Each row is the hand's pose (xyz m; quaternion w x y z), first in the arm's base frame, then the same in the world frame.
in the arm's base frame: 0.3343 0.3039 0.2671 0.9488 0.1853 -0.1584 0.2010
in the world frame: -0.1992 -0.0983 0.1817 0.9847 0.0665 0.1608 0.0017
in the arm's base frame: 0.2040 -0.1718 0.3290 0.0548 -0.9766 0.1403 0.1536
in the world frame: -0.3468 -0.4675 0.4800 0.1191 0.8370 -0.3226 -0.4257
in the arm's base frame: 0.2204 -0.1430 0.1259 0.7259 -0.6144 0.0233 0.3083
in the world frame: -0.4591 -0.4843 0.3084 0.6161 -0.5737 0.3976 0.3649
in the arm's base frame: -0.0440 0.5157 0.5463 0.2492 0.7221 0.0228 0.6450
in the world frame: -0.2619 0.2894 0.5160 0.4327 0.8385 0.0865 0.3198
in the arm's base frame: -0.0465 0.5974 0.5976 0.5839 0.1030 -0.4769 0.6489
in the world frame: -0.2154 0.3735 0.5246 0.8083 0.1404 -0.1691 0.5462
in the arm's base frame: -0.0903 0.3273 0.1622 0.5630 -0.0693 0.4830 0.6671
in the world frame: -0.5780 0.0676 0.3260 0.4570 0.1404 0.7383 0.4757
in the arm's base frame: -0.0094 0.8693 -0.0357 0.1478 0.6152 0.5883 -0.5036
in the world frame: -0.5416 0.4914 -0.0721 0.0380 -0.4742 -0.4171 0.7744
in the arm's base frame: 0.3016 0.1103 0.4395 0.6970 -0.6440 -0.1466 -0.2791
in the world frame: -0.1499 -0.2299 0.4020 0.5480 -0.8120 0.1471 -0.1365
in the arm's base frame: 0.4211 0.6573 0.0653 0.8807 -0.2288 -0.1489 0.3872
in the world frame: -0.1967 0.1519 -0.1508 0.8850 -0.2434 0.2406 0.3156
